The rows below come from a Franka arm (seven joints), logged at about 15 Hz.
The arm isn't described. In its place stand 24 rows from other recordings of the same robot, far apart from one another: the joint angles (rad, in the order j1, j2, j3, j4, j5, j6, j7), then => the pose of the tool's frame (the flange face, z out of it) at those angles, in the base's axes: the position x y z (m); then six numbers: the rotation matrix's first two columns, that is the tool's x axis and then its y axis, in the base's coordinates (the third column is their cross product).
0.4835, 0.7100, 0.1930, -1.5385, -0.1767, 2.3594, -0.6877 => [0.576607 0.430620 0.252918 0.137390 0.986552 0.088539 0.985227 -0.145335 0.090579]
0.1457, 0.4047, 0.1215, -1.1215, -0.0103, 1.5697, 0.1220 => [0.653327 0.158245 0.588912 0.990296 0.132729 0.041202 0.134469 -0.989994 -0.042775]
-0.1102, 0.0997, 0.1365, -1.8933, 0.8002, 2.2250, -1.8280 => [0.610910 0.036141 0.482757 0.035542 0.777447 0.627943 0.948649 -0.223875 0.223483]
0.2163, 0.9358, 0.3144, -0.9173, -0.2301, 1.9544, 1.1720 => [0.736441 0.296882 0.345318 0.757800 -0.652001 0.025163 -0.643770 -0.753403 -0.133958]
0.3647, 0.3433, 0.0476, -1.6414, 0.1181, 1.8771, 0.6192 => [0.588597 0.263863 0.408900 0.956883 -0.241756 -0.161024 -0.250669 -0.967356 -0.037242]
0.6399, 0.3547, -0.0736, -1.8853, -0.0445, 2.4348, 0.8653 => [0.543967 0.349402 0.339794 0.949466 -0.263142 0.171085 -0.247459 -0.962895 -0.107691]
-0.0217, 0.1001, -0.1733, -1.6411, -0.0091, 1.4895, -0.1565 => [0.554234 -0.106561 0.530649 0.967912 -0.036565 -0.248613 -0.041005 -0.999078 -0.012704]
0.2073, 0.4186, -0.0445, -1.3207, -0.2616, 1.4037, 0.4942 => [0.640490 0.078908 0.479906 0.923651 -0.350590 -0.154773 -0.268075 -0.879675 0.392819]
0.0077, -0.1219, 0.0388, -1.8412, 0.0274, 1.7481, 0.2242 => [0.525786 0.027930 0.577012 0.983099 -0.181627 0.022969 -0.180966 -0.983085 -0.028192]
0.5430, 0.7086, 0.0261, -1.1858, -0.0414, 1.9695, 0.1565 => [0.639825 0.399650 0.375385 0.910037 0.407180 0.077696 0.407661 -0.913075 0.010284]
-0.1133, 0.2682, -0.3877, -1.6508, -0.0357, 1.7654, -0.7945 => [0.552478 -0.283256 0.454769 0.935445 0.298392 -0.189488 0.303510 -0.952826 -0.002105]
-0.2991, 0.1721, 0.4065, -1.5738, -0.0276, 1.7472, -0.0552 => [0.611697 0.045627 0.545506 0.986916 0.160282 0.017520 0.160866 -0.986181 -0.039605]
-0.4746, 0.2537, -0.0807, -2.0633, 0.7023, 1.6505, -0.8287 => [0.472738 -0.216843 0.295998 0.996151 0.003786 -0.087573 -0.065728 -0.628717 -0.774852]
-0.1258, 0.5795, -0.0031, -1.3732, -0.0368, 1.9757, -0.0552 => [0.713397 -0.094383 0.380773 0.998065 -0.058635 0.020716 -0.059373 -0.997549 0.037037]
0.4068, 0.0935, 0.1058, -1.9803, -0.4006, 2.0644, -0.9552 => [0.513268 0.264025 0.423003 -0.061558 0.953617 -0.294660 0.980756 0.112593 0.159498]
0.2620, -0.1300, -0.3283, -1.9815, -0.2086, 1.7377, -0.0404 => [0.507025 -0.058695 0.511070 0.991571 0.016222 -0.128548 0.035922 -0.987658 0.152453]
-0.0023, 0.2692, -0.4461, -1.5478, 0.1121, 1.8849, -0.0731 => [0.599185 -0.245357 0.515986 0.922765 -0.373764 0.093835 -0.376482 -0.926340 0.012490]
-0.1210, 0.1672, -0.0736, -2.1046, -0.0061, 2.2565, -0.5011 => [0.556343 -0.109165 0.338155 0.951738 0.306178 -0.021196 0.306393 -0.951874 0.007660]
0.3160, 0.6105, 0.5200, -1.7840, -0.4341, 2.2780, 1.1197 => [0.466040 0.458818 0.246843 0.997164 -0.071069 0.024772 -0.071734 -0.997055 0.027106]
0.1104, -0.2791, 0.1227, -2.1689, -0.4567, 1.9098, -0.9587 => [0.468934 0.082998 0.519174 0.260022 0.888483 -0.378136 0.954149 -0.176278 0.241922]
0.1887, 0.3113, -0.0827, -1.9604, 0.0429, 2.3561, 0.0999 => [0.614949 0.068278 0.325362 0.996264 -0.018505 0.084360 -0.017214 -0.999724 -0.016008]
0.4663, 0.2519, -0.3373, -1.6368, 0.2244, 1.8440, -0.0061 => [0.620907 0.116501 0.474546 0.996147 0.081804 -0.031620 0.076993 -0.988341 -0.131356]
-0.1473, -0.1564, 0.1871, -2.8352, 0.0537, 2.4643, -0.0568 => [0.340330 0.009637 0.227070 0.975642 0.045390 -0.214623 0.044916 -0.998966 -0.007087]
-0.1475, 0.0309, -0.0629, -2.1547, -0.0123, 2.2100, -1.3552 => [0.532018 -0.113913 0.387418 0.406666 0.913554 -0.006491 0.913324 -0.406376 0.026407]
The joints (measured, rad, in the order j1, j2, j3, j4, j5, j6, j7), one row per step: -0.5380 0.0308 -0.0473 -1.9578 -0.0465 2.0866 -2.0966; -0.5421 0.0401 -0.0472 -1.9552 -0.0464 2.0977 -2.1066; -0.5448 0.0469 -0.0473 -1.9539 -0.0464 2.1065 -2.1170; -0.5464 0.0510 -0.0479 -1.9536 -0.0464 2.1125 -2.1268; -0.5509 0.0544 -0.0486 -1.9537 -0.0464 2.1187 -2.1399; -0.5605 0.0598 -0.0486 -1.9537 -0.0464 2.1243 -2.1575; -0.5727 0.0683 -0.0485 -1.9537 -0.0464 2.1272 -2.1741; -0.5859 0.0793 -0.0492 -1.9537 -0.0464 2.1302 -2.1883
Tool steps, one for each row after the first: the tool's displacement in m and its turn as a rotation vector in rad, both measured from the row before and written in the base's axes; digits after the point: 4 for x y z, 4 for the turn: 0.0011 -0.0033 -0.0030 -0.0032 -0.0027 0.0064; 0.0008 -0.0024 -0.0024 -0.0026 -0.0017 0.0079; 0.0003 -0.0017 -0.0016 -0.0020 -0.0008 0.0078; -0.0008 -0.0030 -0.0014 -0.0025 -0.0009 0.0081; -0.0021 -0.0052 -0.0026 -0.0014 0.0016 0.0081; -0.0030 -0.0065 -0.0047 0.0019 0.0064 0.0045; -0.0035 -0.0074 -0.0061 0.0035 0.0081 0.0004
